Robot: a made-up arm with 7 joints. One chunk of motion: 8 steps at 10 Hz.
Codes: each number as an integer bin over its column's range. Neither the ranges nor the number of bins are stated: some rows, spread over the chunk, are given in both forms.
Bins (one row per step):
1: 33 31 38 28 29 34 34
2: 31 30 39 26 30 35 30
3: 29 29 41 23 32 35 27
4: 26 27 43 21 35 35 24
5: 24 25 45 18 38 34 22
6: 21 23 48 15 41 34 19
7: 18 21 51 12 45 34 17
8: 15 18 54 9 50 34 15
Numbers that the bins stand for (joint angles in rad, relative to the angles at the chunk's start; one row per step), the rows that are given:
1: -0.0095 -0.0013 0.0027 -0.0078 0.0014 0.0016 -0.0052
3: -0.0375 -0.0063 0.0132 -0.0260 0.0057 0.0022 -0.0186
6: -0.0933 -0.0216 0.0376 -0.0552 0.0186 0.0016 -0.0338
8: -0.1352 -0.0343 0.0586 -0.0771 0.0314 0.0016 -0.0414
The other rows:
2: -0.0235 -0.0038 0.0062 -0.0151 0.0029 0.0022 -0.0129
4: -0.0584 -0.0114 0.0202 -0.0333 0.0100 0.0022 -0.0243
5: -0.0724 -0.0165 0.0271 -0.0443 0.0143 0.0016 -0.0281
7: -0.1143 -0.0267 0.0481 -0.0662 0.0243 0.0016 -0.0376

